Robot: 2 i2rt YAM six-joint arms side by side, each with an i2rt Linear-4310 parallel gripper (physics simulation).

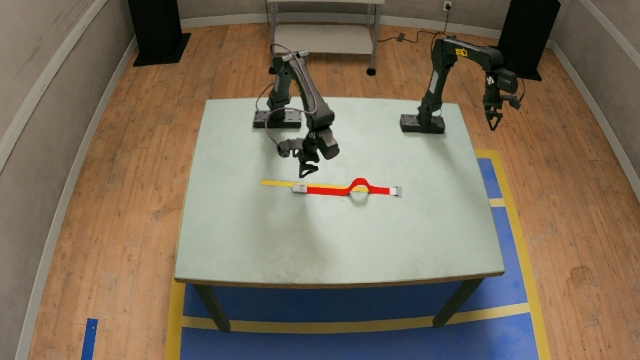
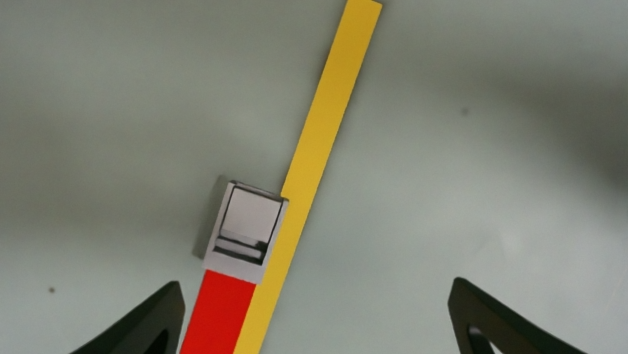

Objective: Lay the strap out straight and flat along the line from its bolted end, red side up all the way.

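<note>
The red strap (image 1: 325,191) (image 2: 217,312) shows its red side. It rises in an arched hump right of its middle; the rest looks low on the table. Its right end meets a white and grey end piece (image 1: 395,191). A grey buckle (image 1: 300,188) (image 2: 247,215) is at its left end. The yellow line (image 1: 275,183) (image 2: 332,100) runs beyond the buckle; strap and buckle lie slightly off it, on its near side. My right gripper (image 1: 308,173) (image 2: 317,292) is open and empty above the table, near the buckle. My left gripper (image 1: 494,128) is open, beyond the table's right edge.
The pale green table (image 1: 240,240) carries both arm bases (image 1: 277,120) (image 1: 422,124) along its back edge. A wheeled cart (image 1: 325,39) stands behind it. Black panels (image 1: 157,30) (image 1: 527,37) stand at the back left and back right.
</note>
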